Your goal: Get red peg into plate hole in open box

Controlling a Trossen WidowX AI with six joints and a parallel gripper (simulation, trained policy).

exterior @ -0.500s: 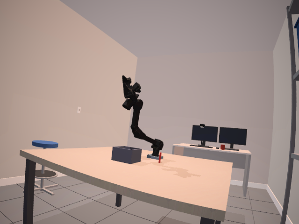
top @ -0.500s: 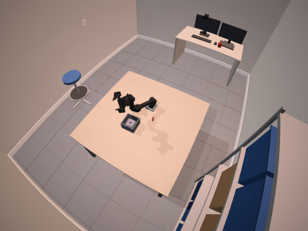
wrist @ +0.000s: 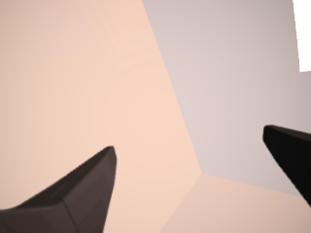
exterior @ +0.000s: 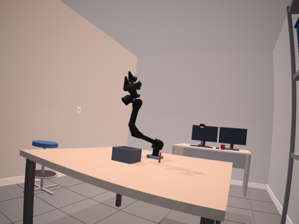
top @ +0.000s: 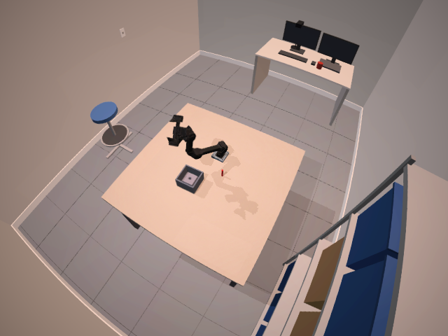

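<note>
The red peg lies 24 cm behind my gripper tip, 22 cm to the left of it and 60 cm below it. Also, from my gripper tip: dark box: 6 cm behind, 4 cm to the left, 61 cm below; then plate: 6 cm behind, 4 cm to the left, 60 cm below.
</note>
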